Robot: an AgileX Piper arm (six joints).
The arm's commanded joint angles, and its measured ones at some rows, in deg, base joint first. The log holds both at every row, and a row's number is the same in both.
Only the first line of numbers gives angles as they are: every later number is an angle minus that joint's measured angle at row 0.
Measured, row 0:
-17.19, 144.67, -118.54, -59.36, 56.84, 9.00
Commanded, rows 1 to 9:
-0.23, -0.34, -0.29, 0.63, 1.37, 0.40
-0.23, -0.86, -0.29, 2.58, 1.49, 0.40
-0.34, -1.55, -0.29, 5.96, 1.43, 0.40
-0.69, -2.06, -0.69, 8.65, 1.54, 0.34
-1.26, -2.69, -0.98, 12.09, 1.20, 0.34
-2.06, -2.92, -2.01, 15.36, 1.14, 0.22
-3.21, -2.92, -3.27, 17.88, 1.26, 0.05
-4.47, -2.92, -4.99, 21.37, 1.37, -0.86
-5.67, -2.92, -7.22, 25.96, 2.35, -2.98
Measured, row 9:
-4.53, -2.18, -5.73, 22.81, 1.43, -1.55
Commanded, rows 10 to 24:
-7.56, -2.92, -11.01, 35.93, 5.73, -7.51
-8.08, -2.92, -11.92, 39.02, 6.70, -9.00
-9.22, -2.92, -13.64, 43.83, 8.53, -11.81
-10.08, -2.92, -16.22, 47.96, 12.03, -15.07
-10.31, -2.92, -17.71, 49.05, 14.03, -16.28
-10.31, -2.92, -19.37, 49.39, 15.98, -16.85
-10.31, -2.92, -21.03, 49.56, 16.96, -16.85
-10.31, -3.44, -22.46, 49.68, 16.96, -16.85
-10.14, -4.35, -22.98, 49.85, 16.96, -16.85
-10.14, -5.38, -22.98, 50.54, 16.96, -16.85
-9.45, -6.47, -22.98, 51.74, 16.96, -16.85
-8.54, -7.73, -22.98, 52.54, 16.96, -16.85
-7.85, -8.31, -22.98, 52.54, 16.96, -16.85
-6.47, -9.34, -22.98, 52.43, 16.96, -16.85
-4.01, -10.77, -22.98, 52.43, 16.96, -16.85
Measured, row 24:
-6.01, -8.99, -22.69, 52.08, 12.66, -16.56
